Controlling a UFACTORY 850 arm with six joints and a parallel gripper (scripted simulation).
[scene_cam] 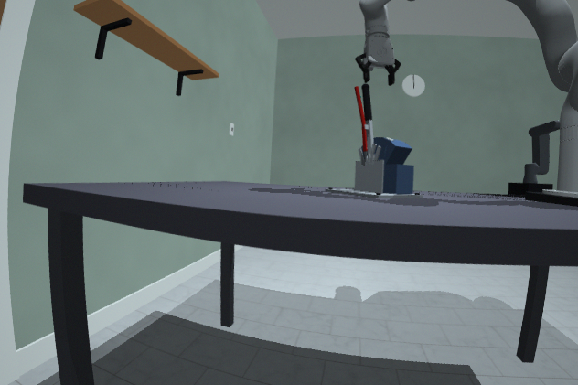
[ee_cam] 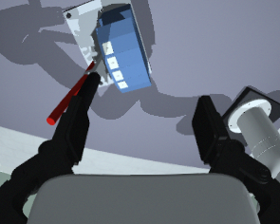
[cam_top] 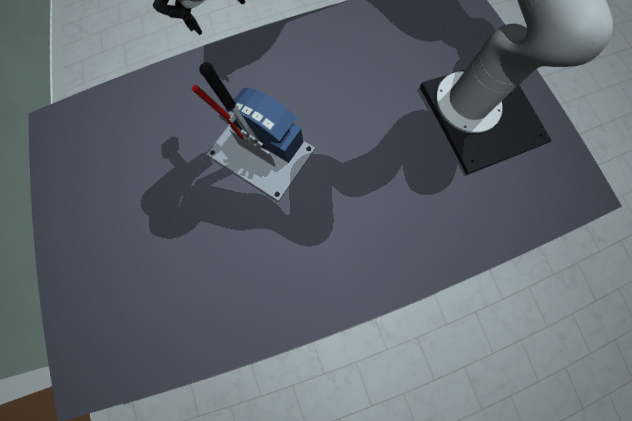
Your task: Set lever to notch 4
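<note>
The red bar is 19 cm below my hand, 9 cm to the left of it and 7 cm ahead of it.
</note>
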